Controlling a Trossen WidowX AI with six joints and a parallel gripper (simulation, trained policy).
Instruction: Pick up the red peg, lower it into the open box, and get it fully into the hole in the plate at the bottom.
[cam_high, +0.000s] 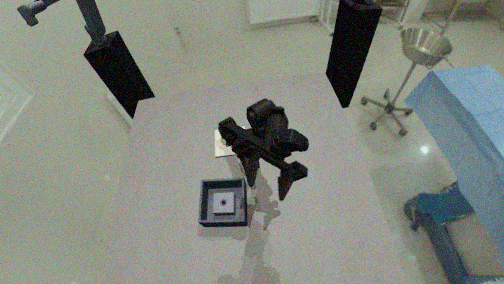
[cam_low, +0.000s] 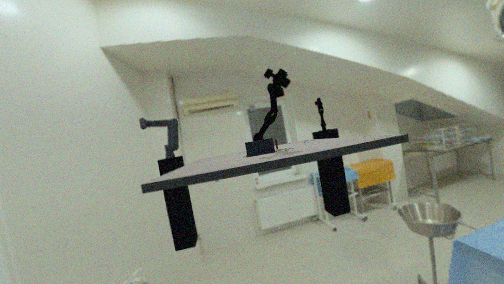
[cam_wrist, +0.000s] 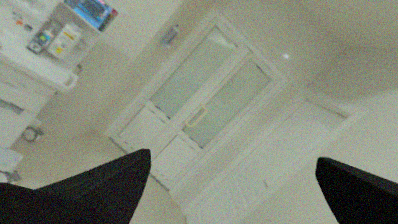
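Now: gripper tip 32 cm past the red peg, 1 cm to the right of it and 48 cm above it. From my gripper tip the other things lie so: plate: 15 cm behind, 17 cm to the right, 47 cm below; then dark box: 15 cm behind, 17 cm to the right, 49 cm below.
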